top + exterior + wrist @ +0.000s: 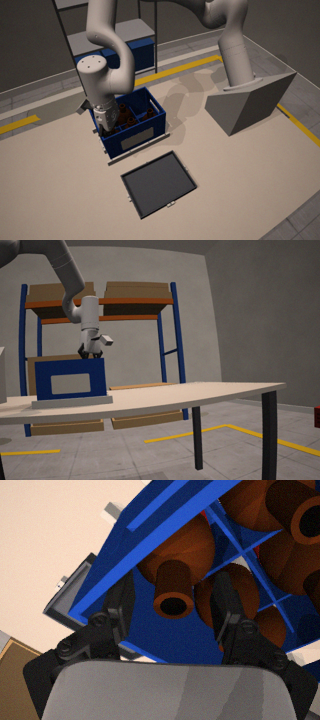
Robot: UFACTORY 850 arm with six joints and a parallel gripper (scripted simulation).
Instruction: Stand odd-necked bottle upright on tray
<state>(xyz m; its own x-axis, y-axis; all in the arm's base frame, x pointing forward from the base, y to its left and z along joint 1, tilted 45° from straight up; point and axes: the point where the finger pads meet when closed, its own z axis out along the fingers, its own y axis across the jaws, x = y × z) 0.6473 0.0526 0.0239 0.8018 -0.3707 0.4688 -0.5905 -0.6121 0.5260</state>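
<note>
Right now the brown bottle is 9 cm behind my hand, 7 cm below it and 2 cm to the right of it. Round my hand: dark grey tray (22 cm to the left, 15 cm below, 11 cm behind); crate (8 cm behind, 7 cm below, 6 cm to the right).
</note>
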